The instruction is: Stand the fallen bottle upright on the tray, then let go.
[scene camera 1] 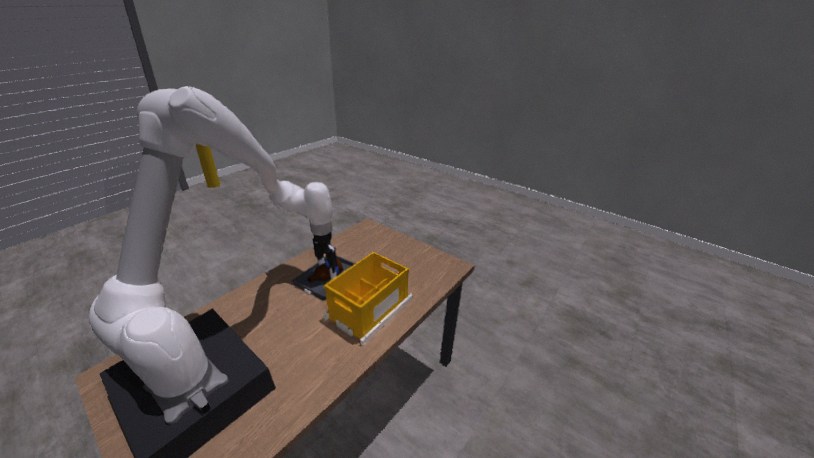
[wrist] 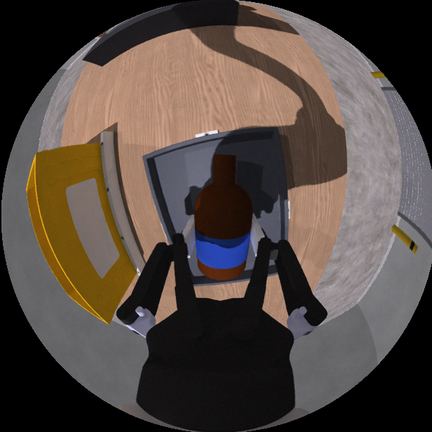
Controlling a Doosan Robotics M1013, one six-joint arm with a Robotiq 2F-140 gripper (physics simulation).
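Frame: origin at the arm's base, x left, y up, z ahead, level; millimetres.
Where they show: gripper, between the fingertips: (scene camera 1: pixel 328 274); arm's base, origin of its link: (scene camera 1: pixel 186 383).
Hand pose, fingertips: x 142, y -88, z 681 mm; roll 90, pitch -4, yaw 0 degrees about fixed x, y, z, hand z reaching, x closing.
Observation:
Things, the pixels of their top centre, and the offset from my fingertips. "pt": a spot on its surface instead. Level surfaces: height alone.
- brown bottle, centre of its top: (scene camera 1: pixel 323 265) dx +3, dy +58, dz -18 mm
- dark tray, a spot on its surface: (scene camera 1: pixel 305 287) pt dx +6, dy +2, dz -126 mm
- yellow crate, centre of its top: (scene camera 1: pixel 367 276) dx -286, dy +154, dz -37 mm
- pale base with a raised edge, a spot on its surface: (scene camera 1: pixel 387 320) pt dx -390, dy -6, dz -49 mm
- wooden table, height of its surface: dy -21 mm
The brown bottle (scene camera 1: pixel 316 275) (wrist: pixel 223 210) with a blue label lies on its side over the dark tray (scene camera 1: pixel 305 287) (wrist: pixel 175 170). In the wrist view its neck points toward the top of the view, toward the robot's base. My gripper (scene camera 1: pixel 330 273) (wrist: pixel 222 222) is shut on the bottle, with one pale fingertip on each side of the body near the blue label. The bottle's underside is hidden, so I cannot tell whether it touches the tray floor.
A yellow crate (scene camera 1: pixel 344 317) (wrist: pixel 55 200) with inner dividers stands close beside the tray, on a pale base with a raised edge (scene camera 1: pixel 387 320) (wrist: pixel 111 190). The black robot base block (scene camera 1: pixel 239 370) (wrist: pixel 160 27) sits at the other end of the wooden table (scene camera 1: pixel 301 353) (wrist: pixel 200 85).

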